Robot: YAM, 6 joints.
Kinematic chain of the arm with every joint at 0, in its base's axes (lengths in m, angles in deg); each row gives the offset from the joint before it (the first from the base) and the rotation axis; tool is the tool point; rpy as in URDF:
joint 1: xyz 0 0 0.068 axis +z
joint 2: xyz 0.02 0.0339 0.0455 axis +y
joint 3: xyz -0.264 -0.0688 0 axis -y
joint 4: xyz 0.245 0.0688 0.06 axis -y
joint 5: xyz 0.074 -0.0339 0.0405 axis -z
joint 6: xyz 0.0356 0 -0.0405 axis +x
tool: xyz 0 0 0 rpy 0 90 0
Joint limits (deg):
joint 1: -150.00..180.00
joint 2: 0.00..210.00
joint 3: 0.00..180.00
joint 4: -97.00..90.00
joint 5: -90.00..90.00
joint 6: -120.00..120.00
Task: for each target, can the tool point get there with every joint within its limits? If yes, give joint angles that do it. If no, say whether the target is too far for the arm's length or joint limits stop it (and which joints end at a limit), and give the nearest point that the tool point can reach.
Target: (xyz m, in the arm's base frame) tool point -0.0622 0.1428 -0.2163
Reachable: yes | joints 118.27 180.15 61.80 -9.16 21.19 -75.36
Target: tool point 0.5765 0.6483 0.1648
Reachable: no: too far | nearest point 0.4284 0.4818 0.1513 | short by 0.223 m
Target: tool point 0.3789 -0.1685 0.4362
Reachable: yes | joints -21.38 120.85 149.62 -74.35 31.79 13.82
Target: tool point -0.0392 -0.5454 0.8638
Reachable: no: too far | nearest point -0.0272 -0.3787 0.6257 | short by 0.291 m
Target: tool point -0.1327 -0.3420 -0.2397
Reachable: yes | joints -109.91 180.99 94.99 -0.90 13.46 32.74
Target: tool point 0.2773 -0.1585 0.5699
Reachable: yes | joints -35.50 97.92 131.01 -26.10 -63.97 18.51
